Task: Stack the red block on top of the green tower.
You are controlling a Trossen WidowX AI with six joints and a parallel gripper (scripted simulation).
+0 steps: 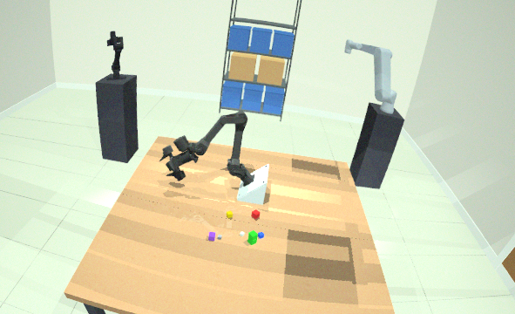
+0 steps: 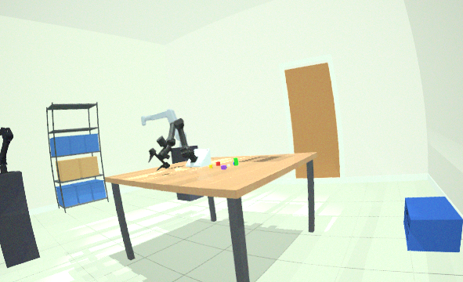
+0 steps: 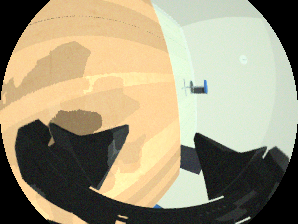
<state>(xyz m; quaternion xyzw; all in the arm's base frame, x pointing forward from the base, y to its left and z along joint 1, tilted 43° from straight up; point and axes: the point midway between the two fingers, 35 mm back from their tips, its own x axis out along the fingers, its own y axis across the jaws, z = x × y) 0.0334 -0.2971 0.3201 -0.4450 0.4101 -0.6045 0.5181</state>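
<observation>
The red block is 18 cm ahead of my gripper tip, 52 cm to the left of it and 5 cm below it. Round my gripper tip: white block 32 cm ahead, 47 cm to the left, 6 cm below; yellow block 20 cm ahead, 40 cm to the left, 6 cm below; purple block 37 cm ahead, 34 cm to the left, 5 cm below.
</observation>
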